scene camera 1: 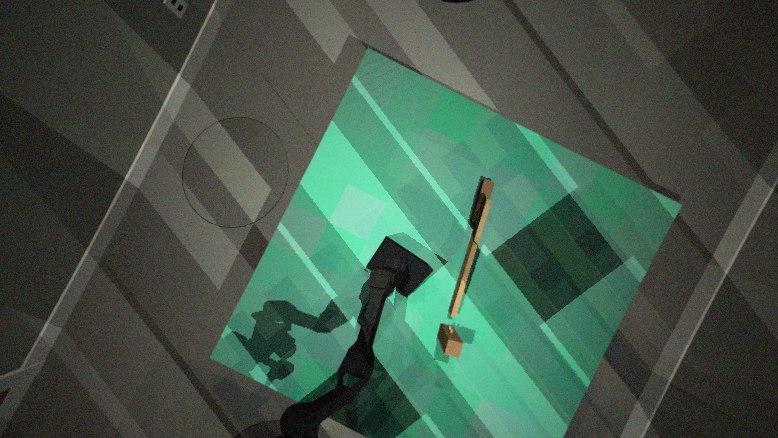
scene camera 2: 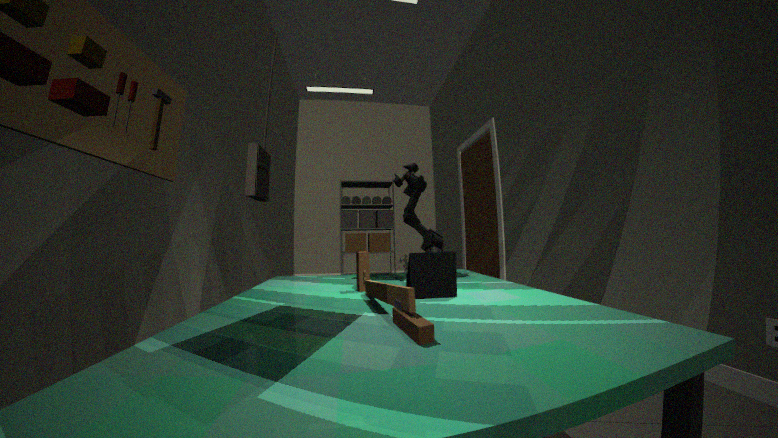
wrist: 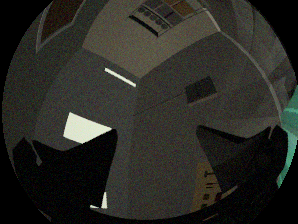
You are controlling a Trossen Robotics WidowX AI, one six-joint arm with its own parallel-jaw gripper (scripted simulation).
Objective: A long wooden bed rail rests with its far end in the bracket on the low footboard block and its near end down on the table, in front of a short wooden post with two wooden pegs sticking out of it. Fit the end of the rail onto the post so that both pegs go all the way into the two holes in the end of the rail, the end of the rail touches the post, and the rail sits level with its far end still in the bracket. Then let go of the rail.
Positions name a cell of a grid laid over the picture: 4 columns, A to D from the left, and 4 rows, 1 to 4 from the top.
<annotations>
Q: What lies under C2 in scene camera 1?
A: A wooden rail.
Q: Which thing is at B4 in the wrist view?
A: My gripper.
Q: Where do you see a wooden rail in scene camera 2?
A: At B3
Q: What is my gripper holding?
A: Nothing.
</annotations>
